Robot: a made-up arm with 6 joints.
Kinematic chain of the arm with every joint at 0, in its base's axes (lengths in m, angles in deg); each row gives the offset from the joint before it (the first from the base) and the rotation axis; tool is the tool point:
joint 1: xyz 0 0 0.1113 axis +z
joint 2: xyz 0 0 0 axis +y
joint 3: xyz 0 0 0.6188 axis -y
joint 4: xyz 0 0 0 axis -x
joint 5: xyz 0.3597 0 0 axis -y
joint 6: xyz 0 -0.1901 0 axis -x
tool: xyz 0 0 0
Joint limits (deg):
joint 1: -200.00..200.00
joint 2: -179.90..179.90
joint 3: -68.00..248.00
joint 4: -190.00..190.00
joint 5: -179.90..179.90
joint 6: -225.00..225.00
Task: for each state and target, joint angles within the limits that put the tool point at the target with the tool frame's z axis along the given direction. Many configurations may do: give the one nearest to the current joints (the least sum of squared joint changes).
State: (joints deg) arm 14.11 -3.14 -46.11 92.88 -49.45 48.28
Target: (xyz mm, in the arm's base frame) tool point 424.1 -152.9 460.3 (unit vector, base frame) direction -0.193 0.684 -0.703
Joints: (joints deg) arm -14.81 12.56 -53.81 78.03 -46.63 46.61
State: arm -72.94 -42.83 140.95 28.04 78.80 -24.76
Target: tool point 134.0 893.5 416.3 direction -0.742 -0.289 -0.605
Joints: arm -109.28 -56.96 114.30 27.57 73.37 -50.95
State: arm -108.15 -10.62 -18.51 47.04 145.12 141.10
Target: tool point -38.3 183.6 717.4 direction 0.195 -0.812 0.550
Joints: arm -134.69 -45.15 -35.02 34.67 145.99 161.35
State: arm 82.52 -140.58 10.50 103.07 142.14 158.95
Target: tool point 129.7 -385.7 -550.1 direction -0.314 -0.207 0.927
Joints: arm 115.54 -179.78 -20.77 105.01 146.73 133.83
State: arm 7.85 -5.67 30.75 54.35 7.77 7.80
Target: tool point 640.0 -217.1 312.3 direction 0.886 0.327 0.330
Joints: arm -4.32 40.41 -20.22 27.69 -7.69 -4.32
